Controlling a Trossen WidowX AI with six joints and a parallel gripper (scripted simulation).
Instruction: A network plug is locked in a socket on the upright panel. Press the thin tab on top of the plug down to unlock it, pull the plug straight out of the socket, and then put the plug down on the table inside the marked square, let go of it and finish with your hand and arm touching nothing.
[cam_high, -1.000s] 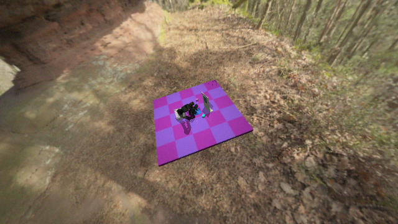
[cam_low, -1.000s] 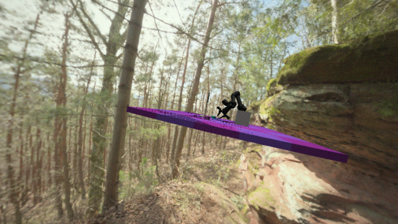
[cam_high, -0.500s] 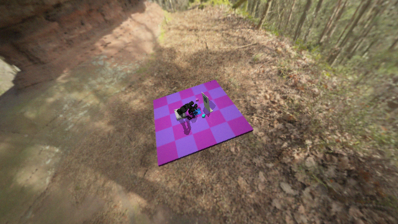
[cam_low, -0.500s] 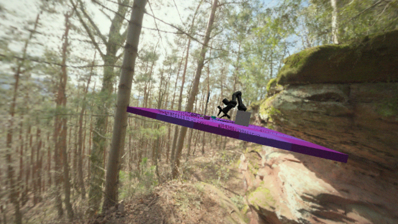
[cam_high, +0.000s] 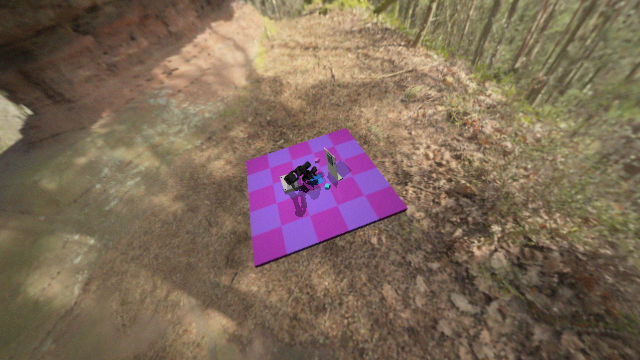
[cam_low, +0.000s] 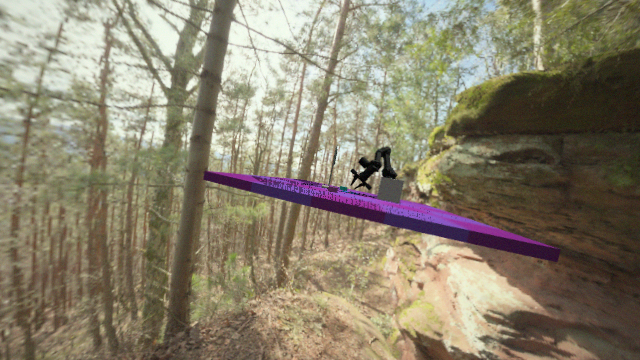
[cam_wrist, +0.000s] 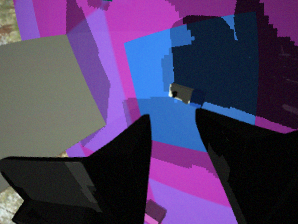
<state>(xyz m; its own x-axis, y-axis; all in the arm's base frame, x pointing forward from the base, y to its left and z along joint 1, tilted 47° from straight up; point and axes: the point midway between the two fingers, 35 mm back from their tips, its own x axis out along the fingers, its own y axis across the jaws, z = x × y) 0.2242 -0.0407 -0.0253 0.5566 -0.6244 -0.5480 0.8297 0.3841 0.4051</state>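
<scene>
Now: the blue plug 3 cm below my gripper tip and 1 cm to the right of it. From my gripper tip the other things lie so: cyan cube 14 cm to the right, 8 cm ahead, 2 cm below; blue marked square 4 cm below, 1 cm ahead; grey upright panel 18 cm ahead, 11 cm above, 2 cm to the right.
</scene>
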